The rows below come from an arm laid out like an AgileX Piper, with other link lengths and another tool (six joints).
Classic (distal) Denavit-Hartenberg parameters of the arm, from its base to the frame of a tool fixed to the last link. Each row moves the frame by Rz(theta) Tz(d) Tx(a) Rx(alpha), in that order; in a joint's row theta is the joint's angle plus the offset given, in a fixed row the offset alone. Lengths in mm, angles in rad.
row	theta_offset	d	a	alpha
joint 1	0.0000	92.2	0.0	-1.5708
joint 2	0.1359	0.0	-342.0	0.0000
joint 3	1.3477	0.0	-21.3	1.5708
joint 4	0.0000	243.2	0.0	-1.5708
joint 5	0.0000	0.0	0.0	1.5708
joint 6	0.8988	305.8	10.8	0.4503
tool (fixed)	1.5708	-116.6	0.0	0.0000
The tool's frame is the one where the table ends.
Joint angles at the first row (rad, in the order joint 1, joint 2, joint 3, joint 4, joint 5, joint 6):
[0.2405 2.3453 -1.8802 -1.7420 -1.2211 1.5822]
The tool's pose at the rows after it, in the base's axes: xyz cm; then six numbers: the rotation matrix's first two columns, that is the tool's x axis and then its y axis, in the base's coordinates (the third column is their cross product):
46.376 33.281 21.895 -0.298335 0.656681 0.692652 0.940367 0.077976 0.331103
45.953 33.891 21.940 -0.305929 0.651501 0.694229 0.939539 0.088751 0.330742
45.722 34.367 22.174 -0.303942 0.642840 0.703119 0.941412 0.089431 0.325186
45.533 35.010 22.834 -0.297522 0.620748 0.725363 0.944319 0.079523 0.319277
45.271 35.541 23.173 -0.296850 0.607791 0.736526 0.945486 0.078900 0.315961
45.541 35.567 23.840 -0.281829 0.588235 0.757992 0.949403 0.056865 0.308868
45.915 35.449 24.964 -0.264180 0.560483 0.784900 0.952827 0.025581 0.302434
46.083 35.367 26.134 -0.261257 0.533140 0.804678 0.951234 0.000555 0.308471
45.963 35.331 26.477 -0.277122 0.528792 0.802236 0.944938 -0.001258 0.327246
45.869 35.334 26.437 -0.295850 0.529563 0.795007 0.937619 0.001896 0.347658
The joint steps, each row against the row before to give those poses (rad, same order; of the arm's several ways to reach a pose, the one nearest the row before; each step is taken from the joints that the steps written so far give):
[0.0146 0.0000 0.0000 -0.0003 0.0000 0.0000]
[0.0131 0.0000 0.0000 0.0024 0.0000 0.0000]
[0.0098 0.0000 0.0000 0.0117 0.0000 0.0041]
[0.0129 0.0000 0.0000 0.0347 0.0000 0.0000]
[0.0112 0.0000 0.0000 0.0178 0.0000 0.0000]
[0.0000 0.0001 0.0000 0.0351 0.0000 0.0000]
[-0.0020 -0.0045 0.0000 0.0466 0.0000 0.0000]
[-0.0001 -0.0076 0.0000 0.0416 0.0000 -0.0101]
[0.0000 -0.0053 0.0000 0.0049 0.0000 -0.0161]
[0.0000 0.0000 -0.0019 -0.0020 0.0000 -0.0195]

